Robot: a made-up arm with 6 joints.
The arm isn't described. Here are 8 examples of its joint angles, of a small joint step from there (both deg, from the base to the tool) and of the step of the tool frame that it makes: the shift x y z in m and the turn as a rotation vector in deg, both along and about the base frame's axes.
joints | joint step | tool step
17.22 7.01 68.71 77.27 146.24 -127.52 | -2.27 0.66 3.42 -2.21 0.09 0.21 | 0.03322 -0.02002 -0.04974 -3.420 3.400 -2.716
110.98 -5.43 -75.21 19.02 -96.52 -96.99 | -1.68 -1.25 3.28 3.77 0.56 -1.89 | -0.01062 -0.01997 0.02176 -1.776 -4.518 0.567
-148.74 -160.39 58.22 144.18 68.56 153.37 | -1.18 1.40 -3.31 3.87 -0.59 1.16 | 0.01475 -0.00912 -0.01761 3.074 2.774 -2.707
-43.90 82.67 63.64 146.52 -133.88 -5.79 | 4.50 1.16 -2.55 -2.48 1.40 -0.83 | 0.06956 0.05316 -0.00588 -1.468 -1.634 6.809
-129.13 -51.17 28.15 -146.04 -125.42 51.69 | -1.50 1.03 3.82 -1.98 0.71 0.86 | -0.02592 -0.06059 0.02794 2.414 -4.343 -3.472
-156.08 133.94 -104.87 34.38 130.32 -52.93 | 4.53 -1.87 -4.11 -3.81 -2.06 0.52 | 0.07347 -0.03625 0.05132 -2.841 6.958 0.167
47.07 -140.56 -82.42 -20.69 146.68 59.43 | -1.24 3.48 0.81 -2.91 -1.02 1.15 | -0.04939 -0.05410 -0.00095 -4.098 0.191 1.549
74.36 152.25 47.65 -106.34 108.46 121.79 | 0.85 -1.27 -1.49 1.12 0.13 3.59 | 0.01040 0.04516 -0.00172 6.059 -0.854 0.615
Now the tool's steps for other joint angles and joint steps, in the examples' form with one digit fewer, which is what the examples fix.
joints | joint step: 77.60 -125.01 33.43 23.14 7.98 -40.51 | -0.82 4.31 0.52 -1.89 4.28 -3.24
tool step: -0.0315 -0.0267 0.1217 -7.24 6.83 -3.04
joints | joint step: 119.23 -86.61 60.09 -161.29 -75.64 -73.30 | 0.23 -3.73 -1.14 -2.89 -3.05 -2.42
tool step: 0.0366 -0.0467 -0.0761 2.86 0.34 -4.30
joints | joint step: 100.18 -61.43 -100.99 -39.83 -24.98 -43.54 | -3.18 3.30 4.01 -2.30 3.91 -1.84
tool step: -0.0363 -0.0790 0.0669 -9.46 -2.90 1.68
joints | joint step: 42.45 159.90 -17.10 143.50 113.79 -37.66 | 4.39 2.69 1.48 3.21 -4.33 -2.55
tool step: -0.0853 -0.0151 -0.0517 -5.34 3.66 -1.55
